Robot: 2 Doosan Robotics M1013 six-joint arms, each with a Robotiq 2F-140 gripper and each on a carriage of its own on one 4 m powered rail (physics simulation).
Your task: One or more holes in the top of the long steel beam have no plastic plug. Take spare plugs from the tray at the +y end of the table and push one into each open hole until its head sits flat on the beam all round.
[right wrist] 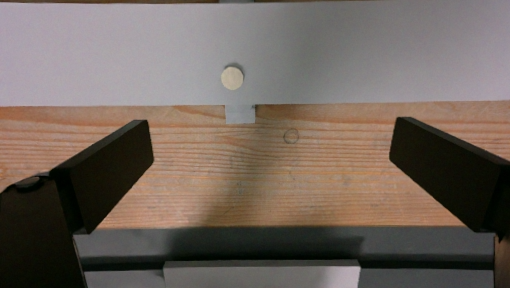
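Observation:
The long steel beam (125, 55) runs across the upper part of the right wrist view as a pale grey band. One cream, round plug head (232, 78) shows on its top, with a thin dark shadow along its upper edge; whether it sits flat all round I cannot tell. My right gripper (270, 139) is wide open, its two dark fingers apart at left and right, above the wooden table beside the beam, with no object between them. The plug tray and my left gripper do not show.
The wooden table top (300, 200) lies beside the beam. A small grey block (240, 114) sticks out from under the beam below the plug. Past the table's edge are a dark grey strip (425, 245) and a light grey box-like part (260, 275) at the bottom.

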